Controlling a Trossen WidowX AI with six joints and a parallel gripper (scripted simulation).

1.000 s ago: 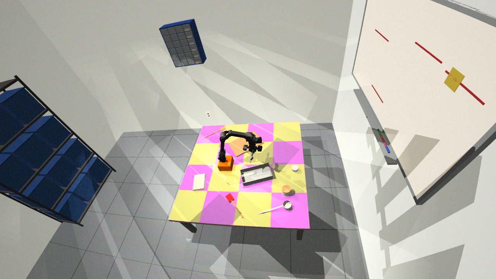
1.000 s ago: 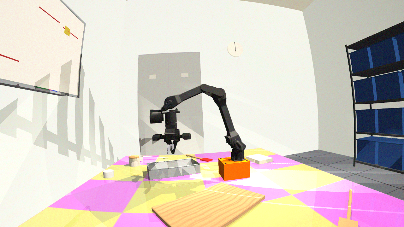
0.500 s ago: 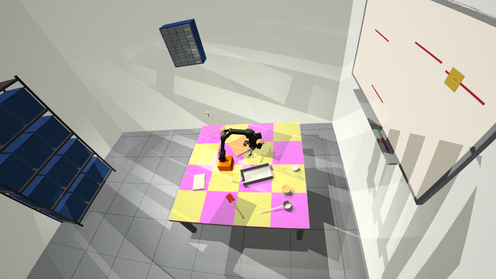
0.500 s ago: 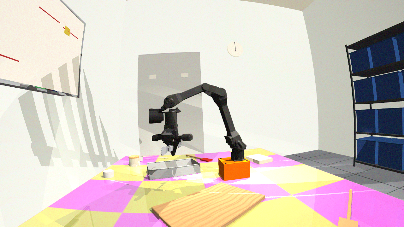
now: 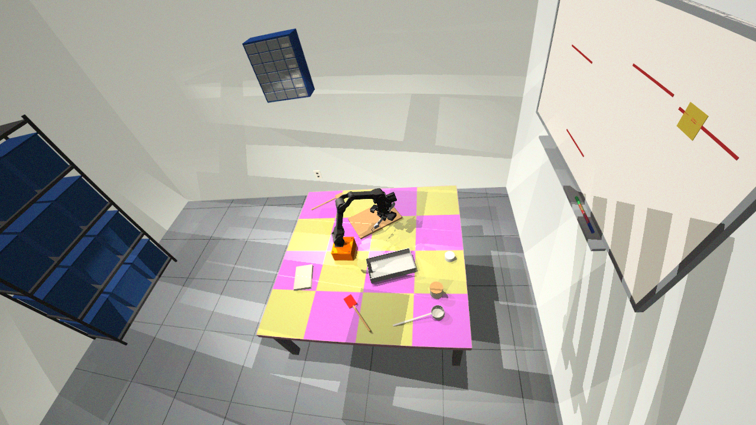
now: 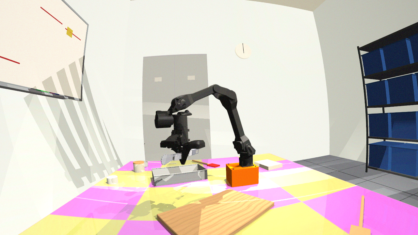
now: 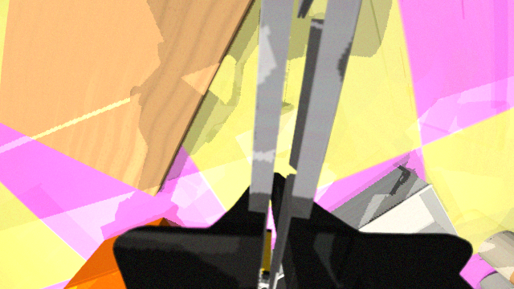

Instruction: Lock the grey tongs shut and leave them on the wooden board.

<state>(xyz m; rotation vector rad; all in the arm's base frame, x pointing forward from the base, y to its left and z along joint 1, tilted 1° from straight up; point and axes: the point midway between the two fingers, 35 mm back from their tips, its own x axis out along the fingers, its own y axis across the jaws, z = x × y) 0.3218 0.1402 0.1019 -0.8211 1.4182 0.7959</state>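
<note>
The wooden board is 11 cm behind my gripper tip, 16 cm to the left of it and 15 cm below it. The rest, counted from my gripper tip: red spatula (16 cm behind, 59 cm to the right, 15 cm below); grey roasting tin (4 cm ahead, 29 cm to the right, 13 cm below); small white cylinder (43 cm ahead, 22 cm to the right, 14 cm below).
</note>
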